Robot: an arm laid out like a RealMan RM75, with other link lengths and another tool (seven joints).
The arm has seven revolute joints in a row. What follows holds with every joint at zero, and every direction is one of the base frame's.
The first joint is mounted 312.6 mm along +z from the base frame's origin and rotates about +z.
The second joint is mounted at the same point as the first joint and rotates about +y.
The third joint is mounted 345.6 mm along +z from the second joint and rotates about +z.
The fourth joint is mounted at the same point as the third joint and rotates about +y.
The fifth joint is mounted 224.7 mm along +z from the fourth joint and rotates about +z.
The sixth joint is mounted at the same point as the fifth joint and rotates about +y.
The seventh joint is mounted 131 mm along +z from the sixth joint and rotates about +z.
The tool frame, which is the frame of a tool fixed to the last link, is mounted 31 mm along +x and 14 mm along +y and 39 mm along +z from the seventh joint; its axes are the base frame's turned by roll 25.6, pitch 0 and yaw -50.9 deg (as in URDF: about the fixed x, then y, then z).
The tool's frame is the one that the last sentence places.
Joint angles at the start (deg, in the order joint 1, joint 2, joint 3, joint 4, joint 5, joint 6, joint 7):
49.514, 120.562, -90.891, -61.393, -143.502, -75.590, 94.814
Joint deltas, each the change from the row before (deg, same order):
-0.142, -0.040, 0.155, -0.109, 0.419, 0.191, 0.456
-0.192, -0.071, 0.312, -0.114, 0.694, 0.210, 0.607
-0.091, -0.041, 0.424, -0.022, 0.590, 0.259, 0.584
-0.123, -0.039, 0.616, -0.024, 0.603, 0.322, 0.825
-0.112, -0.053, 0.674, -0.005, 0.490, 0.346, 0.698
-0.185, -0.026, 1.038, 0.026, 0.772, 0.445, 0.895
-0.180, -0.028, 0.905, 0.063, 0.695, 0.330, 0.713
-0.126, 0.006, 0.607, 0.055, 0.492, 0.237, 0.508
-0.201, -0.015, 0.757, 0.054, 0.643, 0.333, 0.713
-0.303, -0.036, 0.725, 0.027, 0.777, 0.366, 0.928
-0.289, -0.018, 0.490, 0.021, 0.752, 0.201, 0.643
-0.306, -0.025, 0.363, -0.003, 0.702, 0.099, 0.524
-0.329, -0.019, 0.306, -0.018, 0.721, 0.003, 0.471
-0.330, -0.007, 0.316, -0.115, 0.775, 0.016, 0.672
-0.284, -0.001, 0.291, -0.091, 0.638, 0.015, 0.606
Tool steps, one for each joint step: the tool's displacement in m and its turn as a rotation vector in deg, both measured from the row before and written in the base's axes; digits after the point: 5 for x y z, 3 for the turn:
-0.00035, -0.00024, -0.00002, 0.303, 0.668, -0.564
-0.00047, -0.00036, 0.00012, 0.374, 1.034, -0.888
-0.00086, 0.00025, 0.00020, 0.453, 1.017, -0.858
-0.00080, 0.00054, 0.00059, 0.685, 1.235, -1.186
-0.00055, 0.00105, 0.00105, 0.739, 1.143, -1.070
-0.00075, 0.00116, 0.00122, 0.945, 1.727, -1.562
-0.00027, 0.00083, 0.00111, 0.735, 1.472, -1.379
-0.00027, 0.00042, 0.00051, 0.481, 1.037, -0.969
-0.00009, 0.00055, 0.00084, 0.662, 1.345, -1.307
0.00031, 0.00013, 0.00083, 0.702, 1.507, -1.587
0.00036, -0.00060, 0.00024, 0.353, 1.218, -1.227
0.00065, -0.00098, 0.00015, 0.195, 1.028, -1.068
0.00078, -0.00142, -0.00001, 0.062, 0.970, -1.028
0.00008, -0.00144, 0.00004, 0.132, 1.114, -1.145
0.00012, -0.00119, 0.00010, 0.130, 0.951, -1.023

